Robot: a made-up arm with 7 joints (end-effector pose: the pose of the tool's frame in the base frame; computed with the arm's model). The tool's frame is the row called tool.
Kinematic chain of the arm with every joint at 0, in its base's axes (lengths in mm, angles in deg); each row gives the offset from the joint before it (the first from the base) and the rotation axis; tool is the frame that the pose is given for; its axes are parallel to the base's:
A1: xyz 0 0 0 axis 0 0.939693 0.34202
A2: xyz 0 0 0 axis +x
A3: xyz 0 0 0 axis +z
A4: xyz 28 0 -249.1 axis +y
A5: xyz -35.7 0 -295 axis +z
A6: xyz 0 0 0 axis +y
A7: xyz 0 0 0 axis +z
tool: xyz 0 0 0
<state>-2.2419 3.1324 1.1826 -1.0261 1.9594 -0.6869 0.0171</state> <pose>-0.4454 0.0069 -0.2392 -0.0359 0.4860 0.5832</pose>
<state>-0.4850 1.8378 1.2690 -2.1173 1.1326 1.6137 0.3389</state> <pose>-0.0491 0.0432 0.3175 0.6350 -1.9098 -0.0607</pose>
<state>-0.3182 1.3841 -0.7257 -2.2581 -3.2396 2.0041 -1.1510</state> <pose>0.2620 0.0278 -0.1274 -2.2739 0.2718 -1.4729</pose>
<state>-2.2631 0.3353 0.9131 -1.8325 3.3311 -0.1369 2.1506</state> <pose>0.0365 0.1390 0.3551 -0.4965 2.4858 -1.0299</pose>
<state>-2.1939 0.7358 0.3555 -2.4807 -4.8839 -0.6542 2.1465</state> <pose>-0.1264 0.0228 0.2031 1.6788 -0.7808 2.3314</pose>
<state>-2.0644 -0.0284 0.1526 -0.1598 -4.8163 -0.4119 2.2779</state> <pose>0.4304 -0.2783 0.1925 2.5593 -0.7884 -1.4012</pose>
